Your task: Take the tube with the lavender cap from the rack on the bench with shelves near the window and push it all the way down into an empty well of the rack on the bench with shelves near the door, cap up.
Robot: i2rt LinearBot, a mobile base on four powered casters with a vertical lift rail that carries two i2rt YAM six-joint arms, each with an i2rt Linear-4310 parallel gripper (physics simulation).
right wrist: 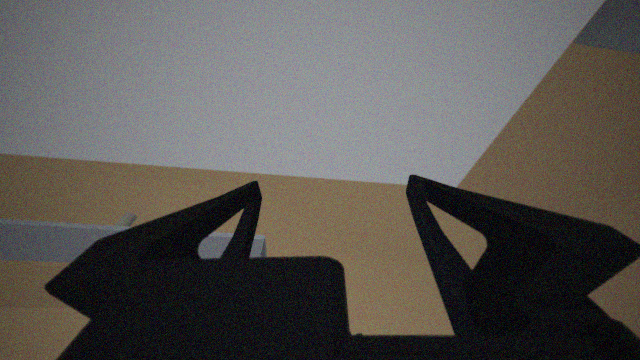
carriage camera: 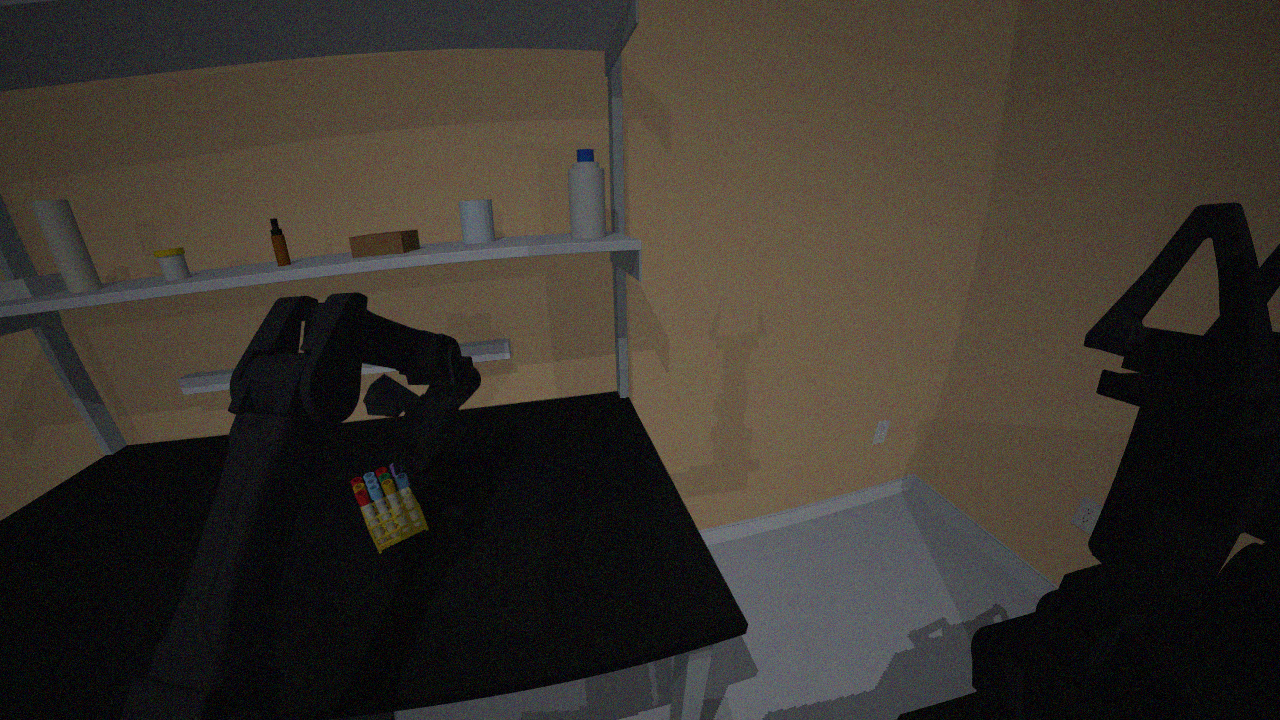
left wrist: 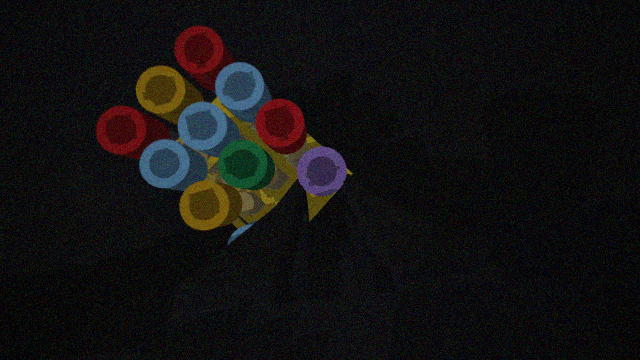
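A yellow rack (carriage camera: 400, 540) (left wrist: 316, 206) stands on the black bench and holds tubes with red, light blue, yellow and green caps. The tube with the lavender cap (carriage camera: 394, 469) (left wrist: 321, 171) is upright, cap up, at the rack's back right corner in the carriage view. In the left wrist view its cap looks about as large as its neighbours' caps; its lower end is hidden. My left gripper (carriage camera: 404, 462) (left wrist: 323, 187) is shut on this tube, its dark fingers hard to make out. My right gripper (carriage camera: 1253, 234) (right wrist: 332, 186) is open and empty, raised away from the bench.
A shelf (carriage camera: 528, 248) above the bench (carriage camera: 572, 573) bears a white bottle with a blue cap (carriage camera: 587, 201), a white cup (carriage camera: 477, 222), a brown box (carriage camera: 383, 243), an amber bottle (carriage camera: 281, 247) and a yellow-lidded jar (carriage camera: 173, 265). A shelf post (carriage camera: 617, 322) rises at the bench's back right corner.
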